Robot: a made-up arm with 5 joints.
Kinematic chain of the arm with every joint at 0, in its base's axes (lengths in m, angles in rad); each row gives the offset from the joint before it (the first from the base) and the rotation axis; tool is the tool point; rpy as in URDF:
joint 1: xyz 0 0 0.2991 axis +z
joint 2: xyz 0 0 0 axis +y
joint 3: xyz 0.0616 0 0.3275 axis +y
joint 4: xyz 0.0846 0 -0.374 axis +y
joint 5: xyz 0.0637 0 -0.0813 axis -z
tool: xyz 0 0 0 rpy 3.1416 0 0
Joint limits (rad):
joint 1: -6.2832..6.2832
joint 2: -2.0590..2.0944
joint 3: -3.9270..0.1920
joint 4: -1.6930..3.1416
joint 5: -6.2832..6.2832
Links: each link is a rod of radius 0.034 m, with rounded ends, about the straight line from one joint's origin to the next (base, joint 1, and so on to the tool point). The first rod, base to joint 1, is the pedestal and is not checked.
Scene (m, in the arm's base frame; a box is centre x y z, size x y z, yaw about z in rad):
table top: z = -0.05
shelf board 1: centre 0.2 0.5 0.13 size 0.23 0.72 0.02 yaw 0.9
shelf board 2: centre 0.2 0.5 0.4 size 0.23 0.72 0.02 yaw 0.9
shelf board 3: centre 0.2 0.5 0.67 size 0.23 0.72 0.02 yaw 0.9
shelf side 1: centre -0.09 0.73 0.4 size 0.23 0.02 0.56 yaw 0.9
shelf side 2: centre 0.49 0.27 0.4 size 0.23 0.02 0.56 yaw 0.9
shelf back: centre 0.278 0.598 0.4 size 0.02 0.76 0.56 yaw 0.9
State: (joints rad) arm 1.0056 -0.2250 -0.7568 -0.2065 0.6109
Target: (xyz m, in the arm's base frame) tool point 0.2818 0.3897 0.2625
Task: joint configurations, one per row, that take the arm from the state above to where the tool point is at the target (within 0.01 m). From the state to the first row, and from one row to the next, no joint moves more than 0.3 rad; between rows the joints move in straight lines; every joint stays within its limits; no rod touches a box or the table.
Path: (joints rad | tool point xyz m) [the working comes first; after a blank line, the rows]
Joints at the target: 0.9447 0.2707 -0.7125 -0.1314 0.6109
Straight joint move there: touches shelf board 2.

1: 1.0323 -0.4658 -0.5557 -0.2449 0.6109 | 0.1886 0.3157 0.5327
2: 1.0591 -0.7065 -0.3546 -0.2834 0.6109 | 0.1447 0.2577 0.5234
3: 1.0210 -0.4893 -0.1918 -0.2634 0.6109 | 0.1593 0.2599 0.3838
4: 0.9829 -0.2721 -0.0291 -0.2434 0.6109 | 0.1440 0.2161 0.2625
5: 0.9702 -0.0912 -0.2569 -0.2061 0.6109 | 0.1896 0.2768 0.2725
6: 0.9574 0.0898 -0.4847 -0.1687 0.6109 | 0.2360 0.3352 0.2724
7: 0.9447 0.2707 -0.7125 -0.1314 0.6109 | 0.2818 0.3897 0.2625

